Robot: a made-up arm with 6 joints. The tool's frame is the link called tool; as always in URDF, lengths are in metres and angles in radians.
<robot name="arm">
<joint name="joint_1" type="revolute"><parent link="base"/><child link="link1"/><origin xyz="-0.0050 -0.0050 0.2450" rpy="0.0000 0.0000 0.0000"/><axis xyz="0 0 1"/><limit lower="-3.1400" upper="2.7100" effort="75" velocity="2.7"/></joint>
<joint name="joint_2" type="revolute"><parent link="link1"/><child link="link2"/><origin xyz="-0.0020 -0.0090 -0.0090" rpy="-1.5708 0.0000 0.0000"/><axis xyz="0 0 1"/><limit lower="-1.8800" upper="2.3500" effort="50" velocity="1.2"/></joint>
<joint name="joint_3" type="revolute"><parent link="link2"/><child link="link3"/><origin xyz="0.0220 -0.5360 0.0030" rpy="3.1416 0.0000 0.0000"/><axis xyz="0 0 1"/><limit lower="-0.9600" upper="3.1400" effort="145" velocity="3"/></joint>
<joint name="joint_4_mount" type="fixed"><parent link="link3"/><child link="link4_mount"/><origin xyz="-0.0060 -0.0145 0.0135" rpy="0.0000 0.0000 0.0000"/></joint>
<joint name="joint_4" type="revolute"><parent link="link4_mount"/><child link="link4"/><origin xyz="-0.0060 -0.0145 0.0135" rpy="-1.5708 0.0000 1.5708"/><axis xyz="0 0 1"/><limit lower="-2.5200" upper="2.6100" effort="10" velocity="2.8"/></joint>
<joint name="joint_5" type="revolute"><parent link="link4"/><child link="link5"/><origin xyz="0.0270 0.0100 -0.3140" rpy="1.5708 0.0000 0.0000"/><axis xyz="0 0 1"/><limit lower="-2.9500" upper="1.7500" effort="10" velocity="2.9"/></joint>
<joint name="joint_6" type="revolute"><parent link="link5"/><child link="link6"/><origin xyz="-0.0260 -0.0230 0.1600" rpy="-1.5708 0.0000 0.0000"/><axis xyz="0 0 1"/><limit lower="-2.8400" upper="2.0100" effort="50" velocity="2.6"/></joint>
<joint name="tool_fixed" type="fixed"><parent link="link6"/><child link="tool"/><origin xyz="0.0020 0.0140 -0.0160" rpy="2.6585 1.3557 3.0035"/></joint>
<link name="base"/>
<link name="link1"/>
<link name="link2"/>
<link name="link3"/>
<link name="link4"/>
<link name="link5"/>
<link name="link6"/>
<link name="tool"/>
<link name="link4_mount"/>
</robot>
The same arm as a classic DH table. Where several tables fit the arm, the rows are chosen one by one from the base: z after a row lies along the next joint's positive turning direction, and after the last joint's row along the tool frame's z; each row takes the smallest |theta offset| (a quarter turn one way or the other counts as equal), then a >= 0, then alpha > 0; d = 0 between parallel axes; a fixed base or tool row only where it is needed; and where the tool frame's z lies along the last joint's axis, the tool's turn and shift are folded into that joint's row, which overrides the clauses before.
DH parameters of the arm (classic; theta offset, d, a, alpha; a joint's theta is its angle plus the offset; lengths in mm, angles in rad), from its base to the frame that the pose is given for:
base (fixed): 0.7854 0 -7.1 0
joint_1: -0.7854 236 -2 -1.5708
joint_2: -1.5298 0 536.5 3.1416
joint_3: 0.041 33 -29 -1.5708
joint_4: 0 -302 27 1.5708
joint_5: 0 150 -26 -1.5708
joint_6: -1.2161 -37.7 -12.4 -1.761
tool (fixed): 1.6719 6.9 0 0
Joint limits (rad, base to tool): -3.14..2.71 -1.88..2.35 -0.96..3.14 -2.52..2.61 -2.95..1.75 -2.84..2.01

